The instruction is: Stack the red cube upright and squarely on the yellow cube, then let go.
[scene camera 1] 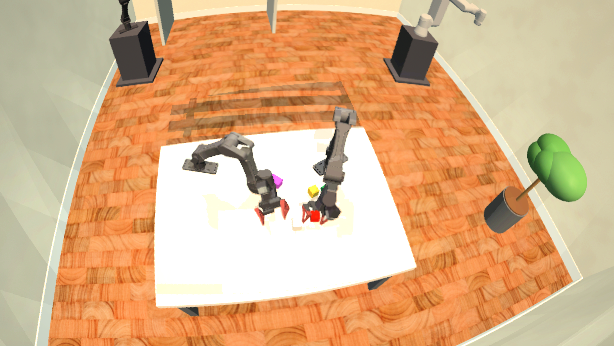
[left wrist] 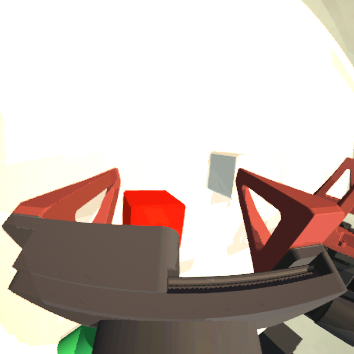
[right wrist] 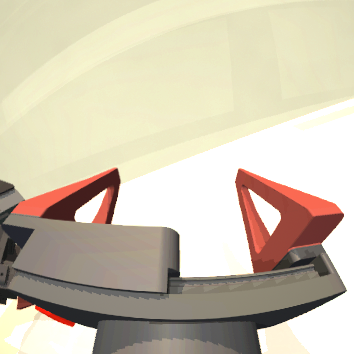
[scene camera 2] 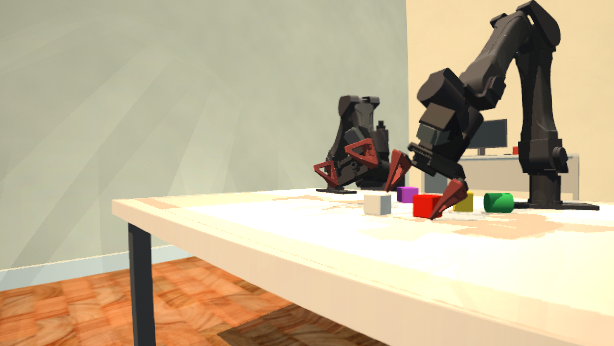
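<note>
The red cube [scene camera 1: 314, 216] [scene camera 2: 425, 205] [left wrist: 152, 207] [right wrist: 55, 316] sits on the table. The yellow cube [scene camera 1: 313, 191] [scene camera 2: 469, 202] stands apart from it, farther back, with nothing on it; it does not show in the left wrist view. My left gripper [scene camera 1: 313, 222] [scene camera 2: 410, 205] [left wrist: 177, 173] is open, low around the red cube, which lies nearer the picture-left finger in the left wrist view. One fingertip partly hides the cube in scene camera 2, and the gripper body hides its lower part in the left wrist view. My right gripper [scene camera 1: 274, 221] [scene camera 2: 331, 156] [right wrist: 177, 174] is open and empty above the table.
A whitish block [scene camera 1: 297, 225] [scene camera 2: 377, 204] [left wrist: 222, 174] stands near the left gripper's other finger. A green cylinder [scene camera 2: 498, 202] [left wrist: 77, 341] lies beside the yellow cube. A magenta block [scene camera 1: 277, 181] [scene camera 2: 407, 194] stands behind, near the right arm.
</note>
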